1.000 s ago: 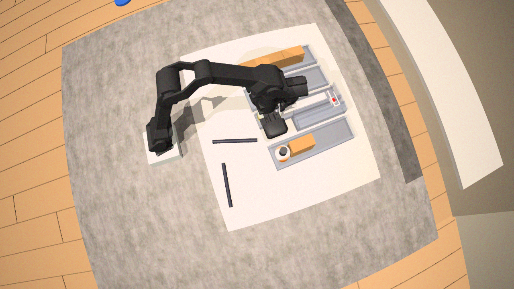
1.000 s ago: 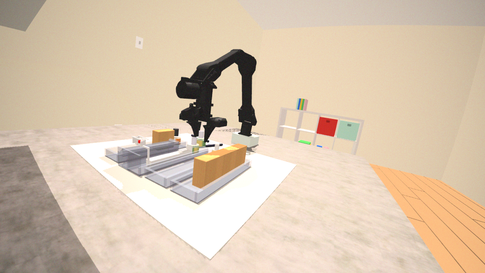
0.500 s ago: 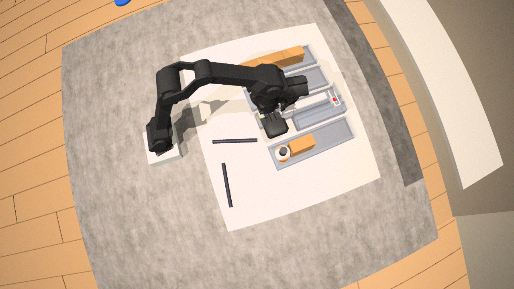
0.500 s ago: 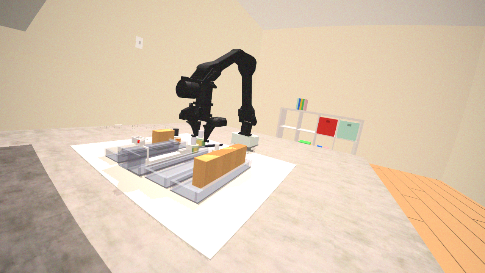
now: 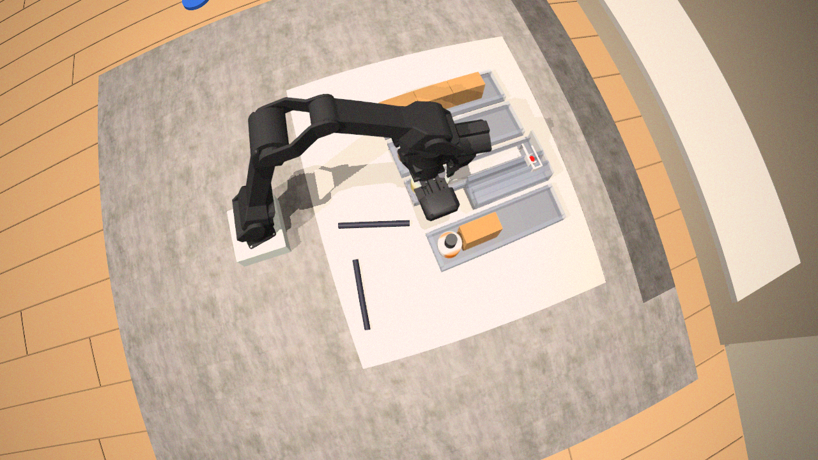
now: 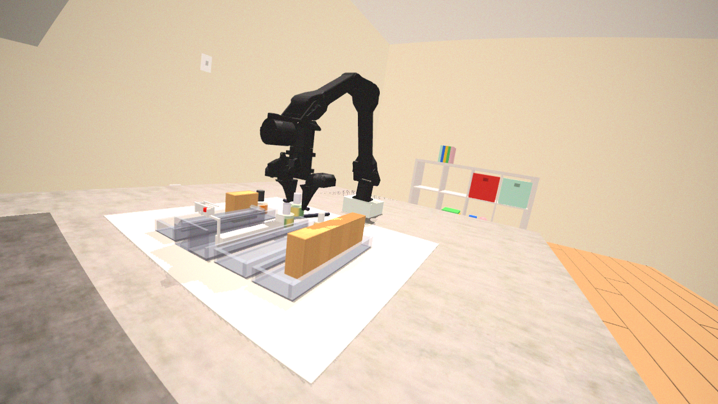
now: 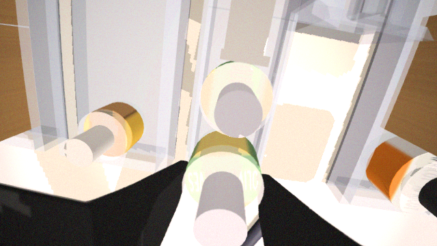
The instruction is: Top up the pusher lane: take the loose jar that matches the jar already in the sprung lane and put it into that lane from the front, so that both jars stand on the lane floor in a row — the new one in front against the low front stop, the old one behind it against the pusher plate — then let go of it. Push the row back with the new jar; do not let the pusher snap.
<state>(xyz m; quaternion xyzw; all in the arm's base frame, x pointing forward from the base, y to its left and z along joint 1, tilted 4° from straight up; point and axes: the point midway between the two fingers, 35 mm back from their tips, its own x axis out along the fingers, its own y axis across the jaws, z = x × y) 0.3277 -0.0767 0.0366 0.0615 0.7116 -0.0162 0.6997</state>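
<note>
The sprung lane is 14 cm ahead of my gripper tip, 4 cm to the right of it and 3 cm below it. From my gripper tip the other things lie so: red mark (22 cm ahead, 6 cm to the right, 2 cm above).
</note>
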